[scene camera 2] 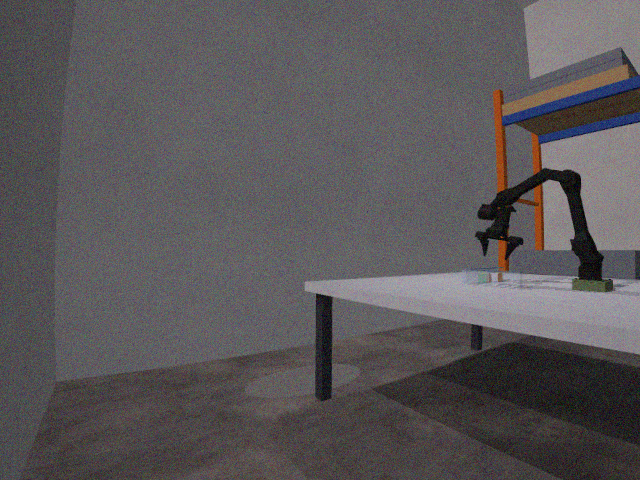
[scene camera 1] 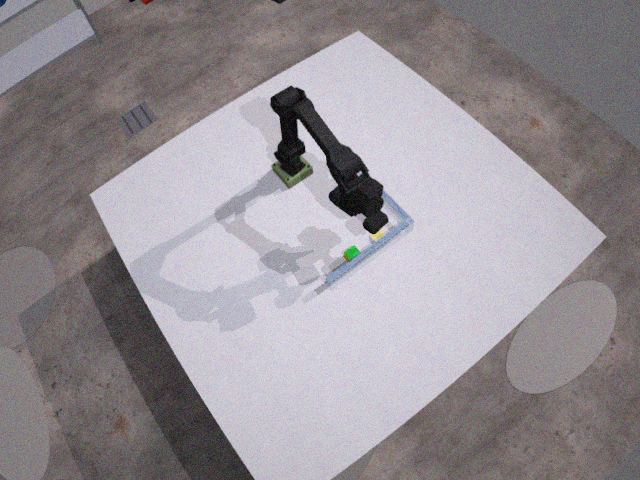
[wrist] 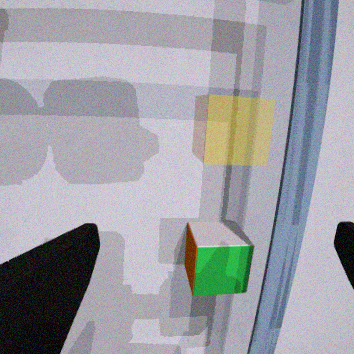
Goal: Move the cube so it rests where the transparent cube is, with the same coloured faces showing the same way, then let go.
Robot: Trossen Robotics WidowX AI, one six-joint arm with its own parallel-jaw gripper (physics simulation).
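Places are measured from the arm's base along level axes (x ahead, y left, z up), in centimetres.
Pixels of known places: gripper, fingertip midpoint: (scene camera 2: 494, 258) (scene camera 1: 363, 224) (wrist: 217, 234); arm's base at its link origin: (scene camera 2: 590, 279) (scene camera 1: 292, 166).
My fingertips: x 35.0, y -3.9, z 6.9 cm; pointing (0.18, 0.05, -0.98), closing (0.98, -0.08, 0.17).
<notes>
Ahead of a thing's pixels: the offset from my fingertips to its top centre. "spot": to the spot under its first point. Level surfaces: height alone.
The cube {dz -6.5, dx +1.8, dy -6.6 cm} (scene camera 1: 352, 252) (wrist: 222, 270) rests on the table, showing a green top, an orange side on the wrist view's left and a pale side towards the transparent cube. The transparent cube {dz -6.5, dx +3.3, dy +2.7 cm} (scene camera 1: 376, 236) (wrist: 240, 130) shows a yellow top and a dull reddish-brown left side; it is a short gap above the cube in the wrist view. My gripper (scene camera 2: 496, 256) (wrist: 217, 234) is open and empty, above the table. In the wrist view its fingertips stand wide on either side of the cube's column. The arm hides the fingers in scene camera 1.
A blue-edged bar {spot: dz -4.5, dx +5.9, dy -3.6 cm} (scene camera 1: 370, 251) (wrist: 307, 125) runs close beside both cubes and turns a corner beyond the transparent cube. The arm's green base (scene camera 1: 292, 173) (scene camera 2: 592, 285) stands on the white table {dz -10.5 cm} (scene camera 1: 439, 310) (scene camera 2: 413, 292). A shelf rack (scene camera 2: 500, 155) stands behind. Shadows cross the table.
</notes>
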